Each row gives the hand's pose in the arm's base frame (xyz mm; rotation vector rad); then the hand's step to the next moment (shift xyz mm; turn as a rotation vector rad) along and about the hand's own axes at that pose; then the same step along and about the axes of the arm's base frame.
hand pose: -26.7 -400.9 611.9 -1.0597 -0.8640 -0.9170
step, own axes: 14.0 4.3 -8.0 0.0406 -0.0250 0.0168
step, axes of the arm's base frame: 10.2 -9.4 9.3 -0.0103 0.0027 0.0494
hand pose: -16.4 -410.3 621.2 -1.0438 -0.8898 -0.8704
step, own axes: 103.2 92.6 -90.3 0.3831 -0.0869 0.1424
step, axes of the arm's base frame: 139.9 -78.5 40.6 0.0412 0.0497 0.4128
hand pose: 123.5 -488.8 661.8 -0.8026 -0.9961 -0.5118
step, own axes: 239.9 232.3 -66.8 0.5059 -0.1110 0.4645
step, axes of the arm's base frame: 311.3 84.2 109.5 -0.0908 0.2860 0.6277
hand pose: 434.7 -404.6 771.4 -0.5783 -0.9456 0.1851
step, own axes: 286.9 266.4 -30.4 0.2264 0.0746 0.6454
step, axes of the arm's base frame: 217.6 323.7 45.7 -0.3816 0.4002 0.4093
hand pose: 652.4 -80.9 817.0 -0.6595 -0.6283 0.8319
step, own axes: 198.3 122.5 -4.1 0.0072 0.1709 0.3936
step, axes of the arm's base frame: 50.9 223.0 -45.1 -0.3580 0.2002 0.1262
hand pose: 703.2 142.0 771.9 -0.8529 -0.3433 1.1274
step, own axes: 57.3 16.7 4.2 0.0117 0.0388 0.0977
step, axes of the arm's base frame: 10.6 55.6 -19.3 -0.0824 0.0579 0.0324
